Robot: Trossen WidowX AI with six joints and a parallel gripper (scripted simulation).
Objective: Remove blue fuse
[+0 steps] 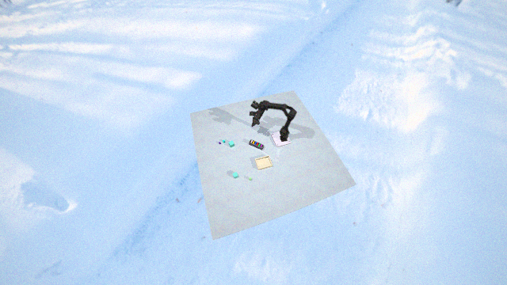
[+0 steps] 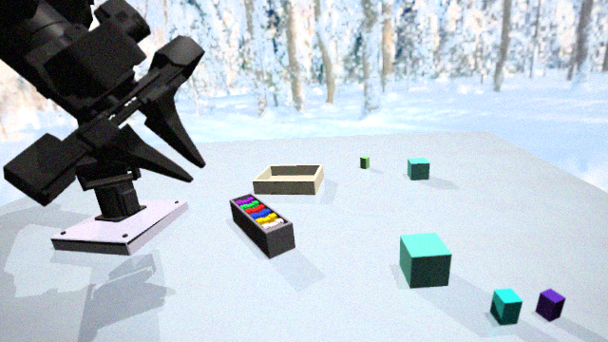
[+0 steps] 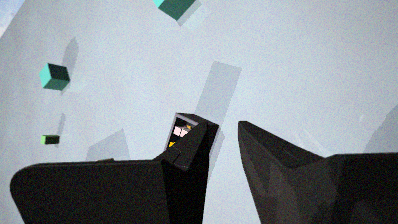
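My gripper tip is now 10 mm past the blue fuse, 120 mm to the right of it and 120 mm above it. From my gripper tip the other things lie so: large teal cube 210 mm ahead, 80 mm to the left, 130 mm below; red fuse 30 mm behind, 140 mm to the left, 120 mm below; yellow fuse 10 mm ahead, 110 mm to the left, 120 mm below.
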